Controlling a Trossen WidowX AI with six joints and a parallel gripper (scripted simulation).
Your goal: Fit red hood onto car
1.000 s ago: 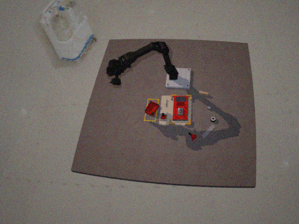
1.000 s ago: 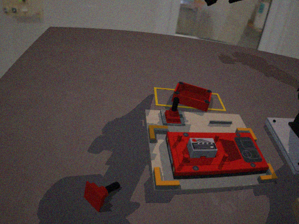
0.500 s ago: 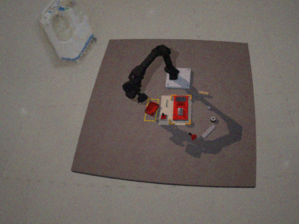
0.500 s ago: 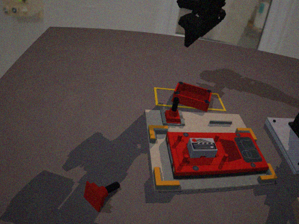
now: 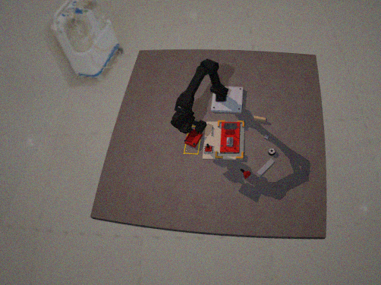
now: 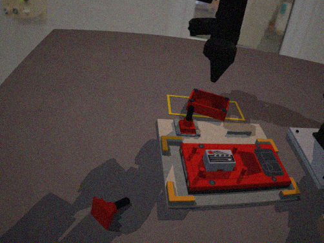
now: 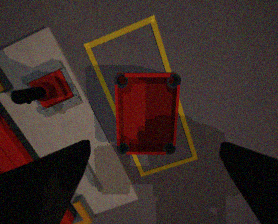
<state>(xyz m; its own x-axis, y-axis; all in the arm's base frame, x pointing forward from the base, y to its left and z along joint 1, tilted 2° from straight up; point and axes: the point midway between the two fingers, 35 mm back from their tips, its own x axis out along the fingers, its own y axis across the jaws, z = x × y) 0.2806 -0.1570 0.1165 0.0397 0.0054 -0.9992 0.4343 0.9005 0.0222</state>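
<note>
Now: the red hood 9 cm below my gripper tip. Round my gripper tip: jig (2 cm ahead, 19 cm to the left, 8 cm below); wooden block (12 cm behind, 39 cm to the left, 8 cm below); grey engine block (4 cm ahead, 22 cm to the left, 7 cm below).
</note>
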